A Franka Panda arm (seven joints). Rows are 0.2 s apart.
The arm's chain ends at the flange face. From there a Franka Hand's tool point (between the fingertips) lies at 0.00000 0.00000 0.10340 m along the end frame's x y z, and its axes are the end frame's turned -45 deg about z.
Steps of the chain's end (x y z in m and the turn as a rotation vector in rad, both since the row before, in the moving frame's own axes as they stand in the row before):
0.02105, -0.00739, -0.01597, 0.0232, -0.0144, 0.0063
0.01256, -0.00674, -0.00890, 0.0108, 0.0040, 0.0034
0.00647, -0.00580, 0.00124, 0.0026, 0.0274, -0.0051
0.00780, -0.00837, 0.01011, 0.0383, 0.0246, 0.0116
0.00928, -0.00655, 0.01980, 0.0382, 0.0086, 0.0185
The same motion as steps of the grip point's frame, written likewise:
0.02076, 0.00691, -0.01601, 0.0266, 0.0062, 0.0063
0.01473, 0.00362, -0.00891, 0.0048, 0.0105, 0.0034
0.01087, 0.00228, 0.00120, -0.0175, 0.0212, -0.0051
0.01604, -0.00138, 0.01000, 0.0097, 0.0445, 0.0116
0.01463, -0.00020, 0.01972, 0.0209, 0.0331, 0.0185

